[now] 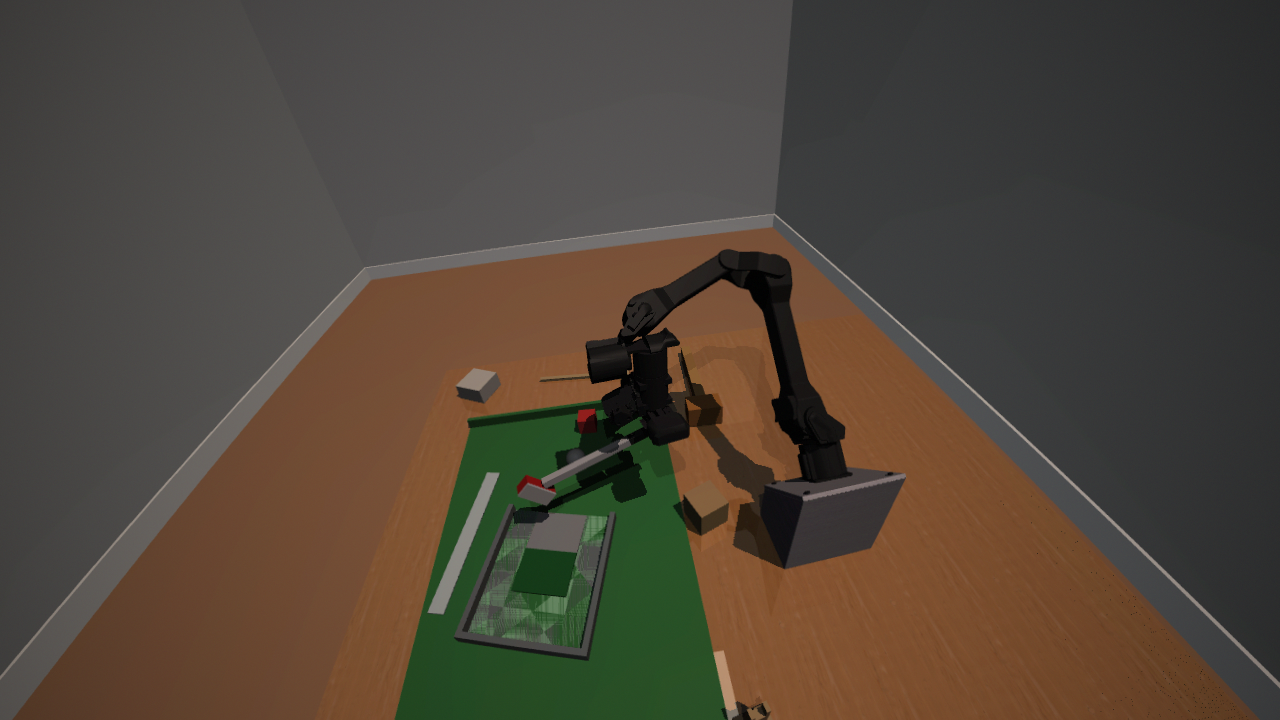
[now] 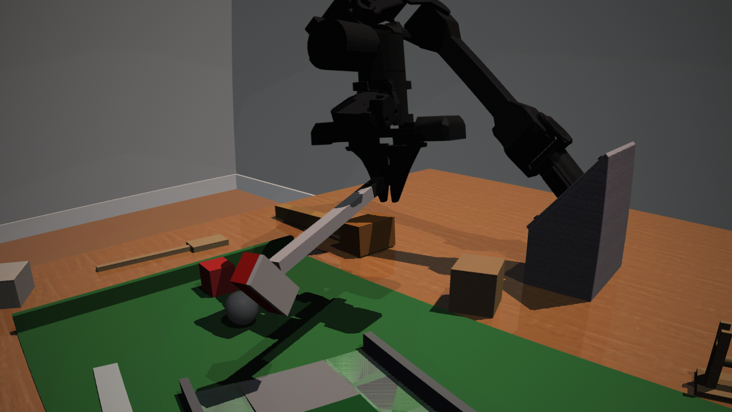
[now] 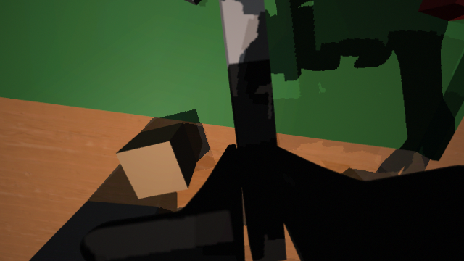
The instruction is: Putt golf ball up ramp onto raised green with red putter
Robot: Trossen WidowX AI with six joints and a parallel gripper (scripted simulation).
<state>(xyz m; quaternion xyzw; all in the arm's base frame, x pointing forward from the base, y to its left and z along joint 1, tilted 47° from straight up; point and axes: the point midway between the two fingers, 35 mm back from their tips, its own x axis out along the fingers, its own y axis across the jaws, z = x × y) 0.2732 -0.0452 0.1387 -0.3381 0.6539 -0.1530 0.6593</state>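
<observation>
The red putter is 110 mm ahead of my gripper tip and 30 mm to the left of it. The rest, counted from my gripper tip: white golf ball 170 mm ahead, 90 mm to the right, 120 mm below; then small red cube 140 mm ahead, 200 mm to the right, 120 mm below; then green mat 200 mm ahead, 100 mm to the left, 140 mm below.
</observation>
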